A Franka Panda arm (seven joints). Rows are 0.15 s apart.
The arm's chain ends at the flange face. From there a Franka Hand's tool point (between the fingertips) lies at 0.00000 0.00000 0.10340 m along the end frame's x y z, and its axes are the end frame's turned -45 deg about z.
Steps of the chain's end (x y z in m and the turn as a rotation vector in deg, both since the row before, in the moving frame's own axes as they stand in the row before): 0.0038 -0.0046 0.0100 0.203 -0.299 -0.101; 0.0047 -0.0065 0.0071 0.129 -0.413 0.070; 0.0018 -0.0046 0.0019 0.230 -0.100 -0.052
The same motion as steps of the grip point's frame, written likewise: 0.0058 -0.0012 0.0100 0.355 -0.068 -0.101; 0.0076 -0.0020 0.0071 0.383 -0.201 0.070; 0.0047 -0.0024 0.0019 0.233 0.092 -0.052
